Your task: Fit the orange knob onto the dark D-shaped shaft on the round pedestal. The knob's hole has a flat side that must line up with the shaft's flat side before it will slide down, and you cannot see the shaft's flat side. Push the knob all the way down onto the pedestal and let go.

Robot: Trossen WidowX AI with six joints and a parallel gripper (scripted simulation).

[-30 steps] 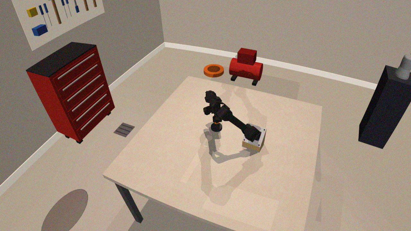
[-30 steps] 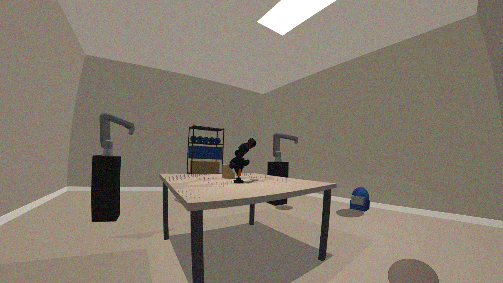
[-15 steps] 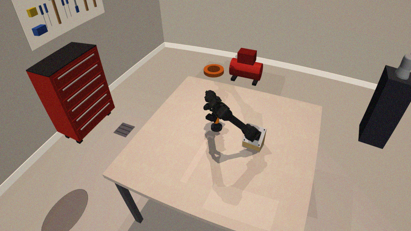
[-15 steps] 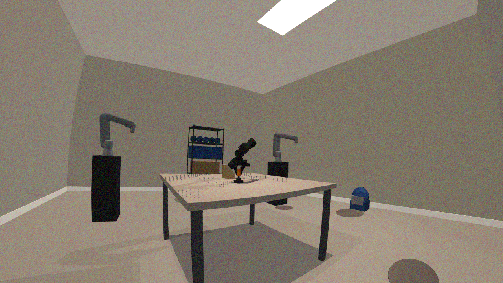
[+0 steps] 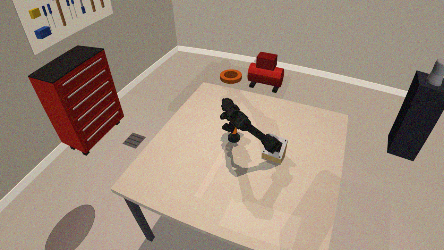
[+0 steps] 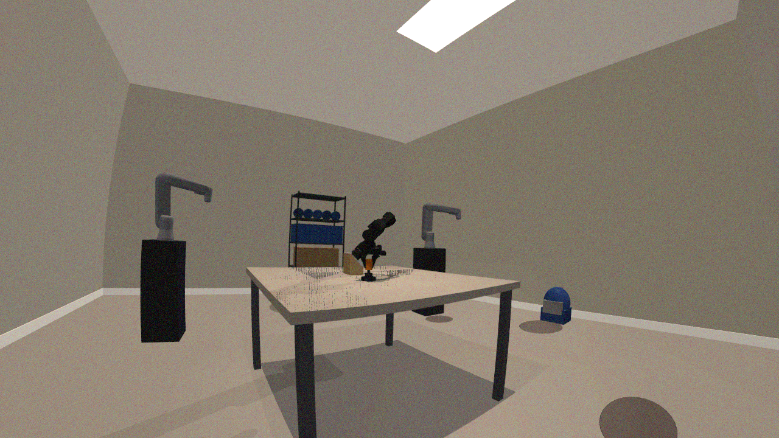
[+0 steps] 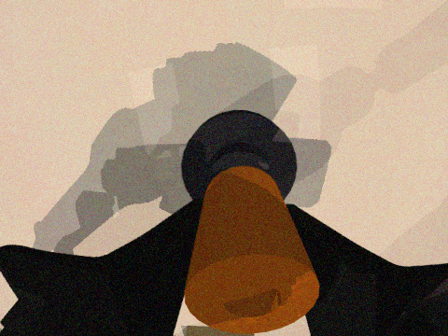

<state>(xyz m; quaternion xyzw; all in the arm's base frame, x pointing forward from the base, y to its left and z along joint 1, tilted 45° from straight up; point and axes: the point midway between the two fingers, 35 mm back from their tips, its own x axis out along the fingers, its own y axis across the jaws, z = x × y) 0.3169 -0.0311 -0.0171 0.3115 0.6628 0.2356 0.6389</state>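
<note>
My gripper tip is 20 mm below the orange knob. From my gripper tip the other things lie so: round pedestal: 40 mm below.
</note>
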